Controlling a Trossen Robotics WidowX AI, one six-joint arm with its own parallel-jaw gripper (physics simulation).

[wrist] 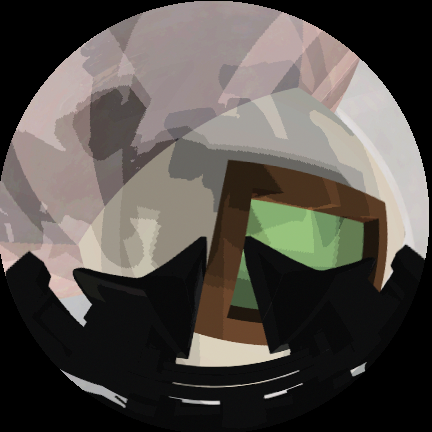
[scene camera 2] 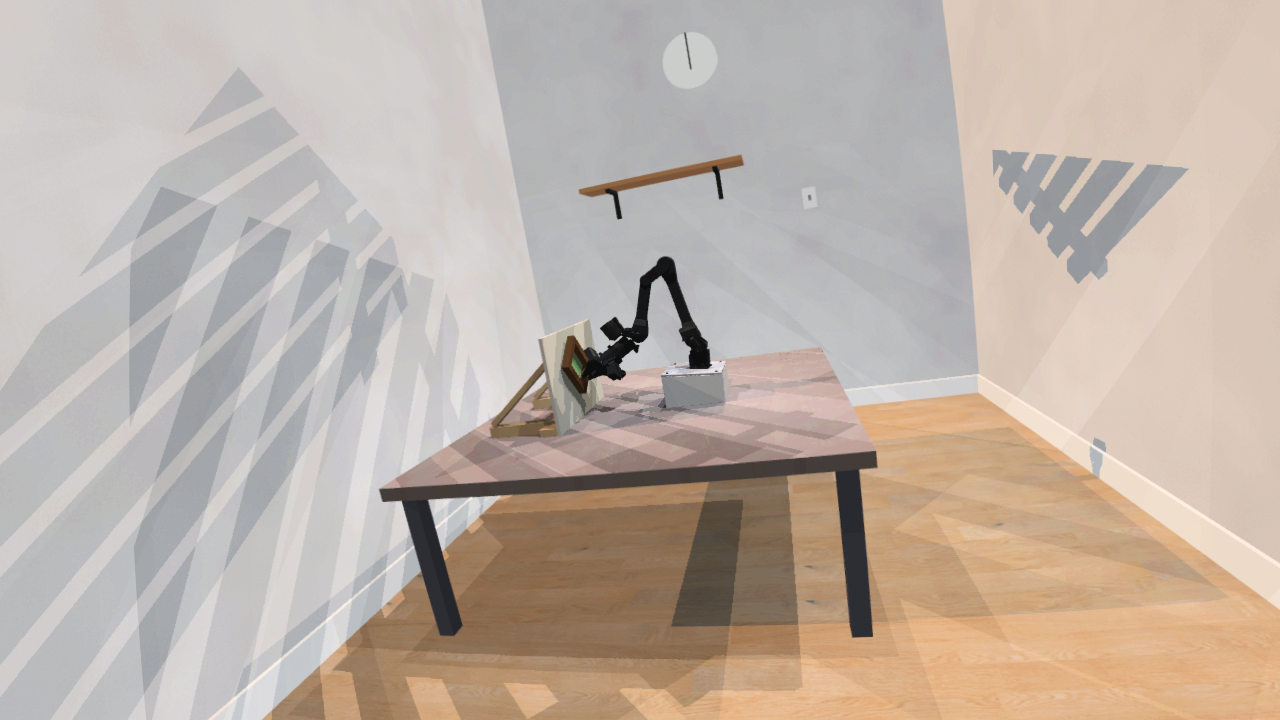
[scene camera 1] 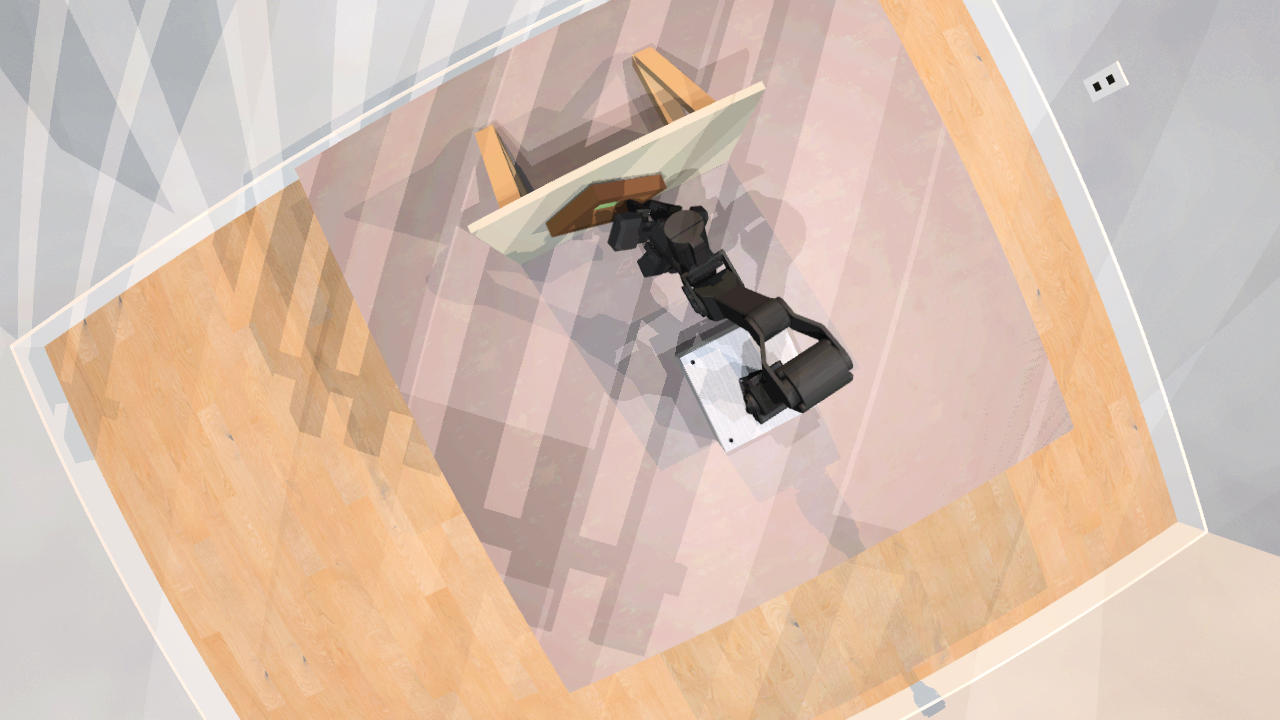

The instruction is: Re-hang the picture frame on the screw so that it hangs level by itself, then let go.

My gripper grips a picture frame. I also see a cream board and a wooden braces.
My gripper shows as well in the wrist view and in scene camera 2.
